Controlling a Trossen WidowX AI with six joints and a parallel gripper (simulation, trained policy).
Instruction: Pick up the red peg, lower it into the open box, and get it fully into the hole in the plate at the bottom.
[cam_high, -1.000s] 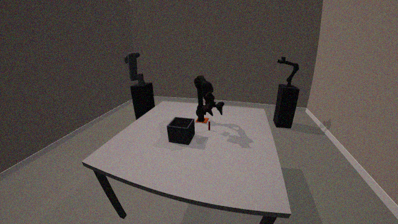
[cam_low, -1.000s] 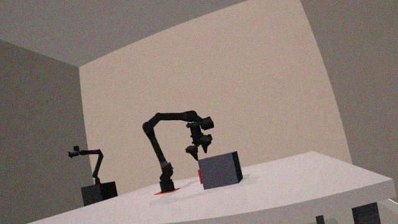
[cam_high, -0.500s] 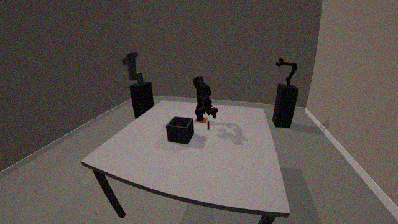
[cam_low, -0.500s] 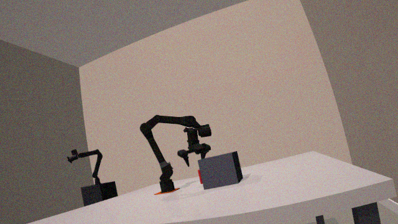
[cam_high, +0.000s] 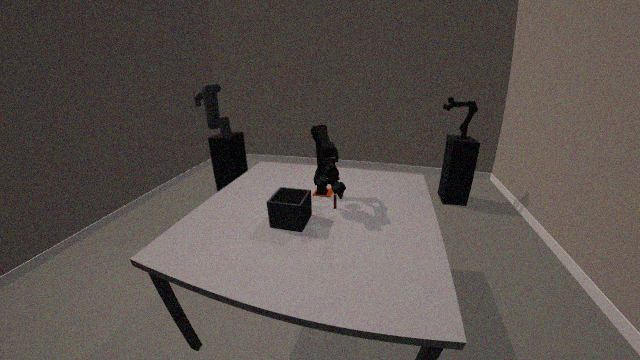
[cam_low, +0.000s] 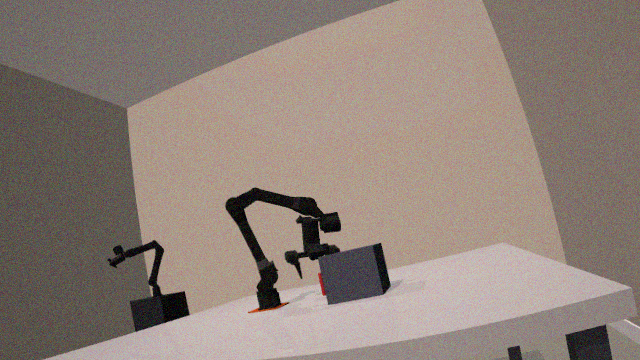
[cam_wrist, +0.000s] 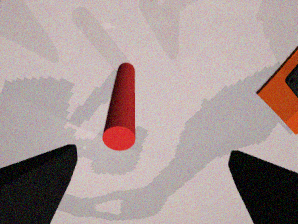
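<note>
Right now the red peg is 30 mm below my gripper tip, 30 mm ahead of it and 10 mm to the right of it.
</note>
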